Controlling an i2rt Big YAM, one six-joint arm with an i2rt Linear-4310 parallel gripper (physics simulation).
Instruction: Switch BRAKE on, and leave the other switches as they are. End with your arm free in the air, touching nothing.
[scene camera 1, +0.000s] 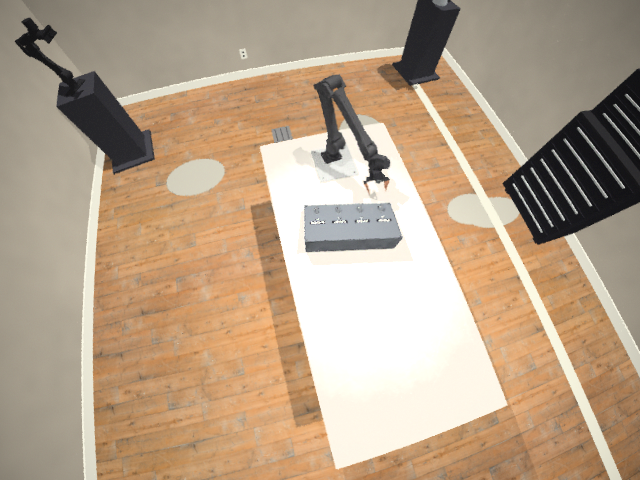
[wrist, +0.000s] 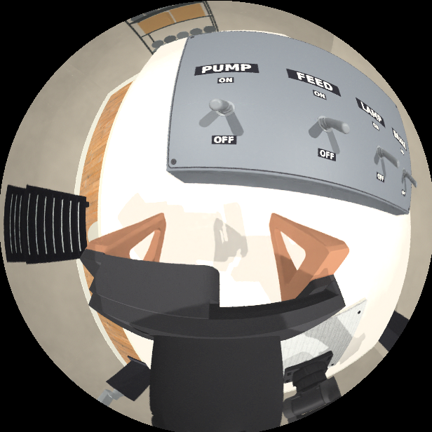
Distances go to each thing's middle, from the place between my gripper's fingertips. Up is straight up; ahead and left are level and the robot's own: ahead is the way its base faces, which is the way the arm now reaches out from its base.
Scene:
I see the grey switch box (scene camera 1: 350, 229) 120 mm ahead of my hand, 230 mm to the right of it and 10 mm below it.

